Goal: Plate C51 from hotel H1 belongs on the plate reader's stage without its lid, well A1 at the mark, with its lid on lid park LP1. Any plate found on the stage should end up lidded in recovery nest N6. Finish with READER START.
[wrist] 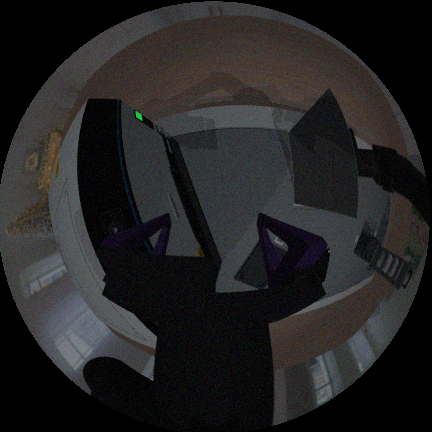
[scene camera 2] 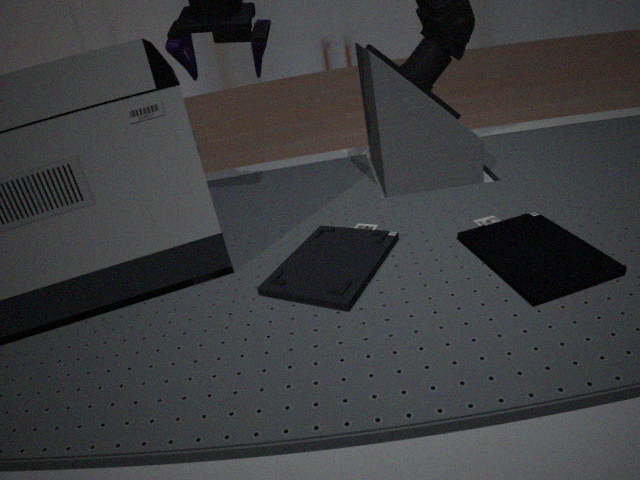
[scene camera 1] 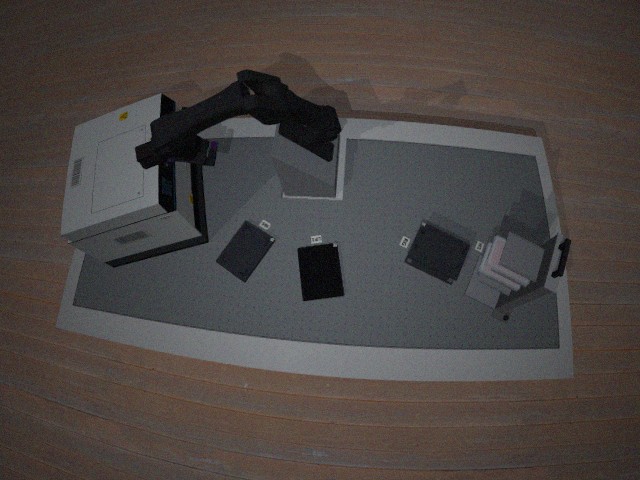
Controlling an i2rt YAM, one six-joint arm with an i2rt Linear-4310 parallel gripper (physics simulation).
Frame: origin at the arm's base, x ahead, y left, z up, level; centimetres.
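Seen in the pictures: gripper, between the fingertips: (wrist: 213, 217) (scene camera 2: 227, 76) (scene camera 1: 200, 155); arm's base, origin of its link: (wrist: 347, 161) (scene camera 2: 411, 83) (scene camera 1: 306, 139).
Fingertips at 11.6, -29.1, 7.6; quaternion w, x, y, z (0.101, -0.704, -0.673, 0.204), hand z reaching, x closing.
Note:
Pixels of each thing's top centre, then the offset from my fingertips to it, as dx, dy, dz. "*": a spot on its surface instead.
- plate reader, centre of its top: (scene camera 2: 38, 68) (wrist: 67, 253) (scene camera 1: 111, 158) +5.7, -26.0, +7.7
- round button, a spot on its surface: (wrist: 115, 228) * +0.3, -9.1, +4.9
- grey hotel, a spot on its surface: (scene camera 1: 522, 255) * +23.6, +88.1, +2.6
- dark grey pad, a spot on its surface: (scene camera 2: 330, 266) (scene camera 1: 243, 256) * +22.6, +12.1, -21.8
- black pad, a spot on its surface: (scene camera 2: 540, 258) (scene camera 1: 318, 278) * +27.0, +36.1, -22.1
- dark pad, a spot on its surface: (scene camera 1: 439, 251) * +17.3, +70.9, -17.1
The plate reader (scene camera 1: 118, 170) (scene camera 2: 124, 170) (wrist: 142, 165) is a large pale box with a dark front panel. Its stage does not show. A green light (wrist: 138, 116) glows low on its front, and a round button (wrist: 115, 228) shows on the dark panel. My gripper (scene camera 2: 227, 77) (wrist: 213, 217) is open and empty, with purple fingers, high beside the reader's front; the left finger overlaps the panel in the wrist view. A grey hotel (scene camera 1: 522, 255) at the far right holds several pale and pinkish plates (scene camera 1: 497, 258). Which is C51 I cannot tell. The nest and park labels are too blurred to read.
A dark grey pad (scene camera 1: 245, 251) (scene camera 2: 330, 266) (wrist: 254, 267) lies near the reader, a black pad (scene camera 1: 320, 271) (scene camera 2: 540, 258) beside it, and another dark pad (scene camera 1: 439, 251) near the hotel. A grey wedge-shaped stand (scene camera 1: 307, 170) (scene camera 2: 423, 139) (wrist: 325, 165) carries the arm's base.

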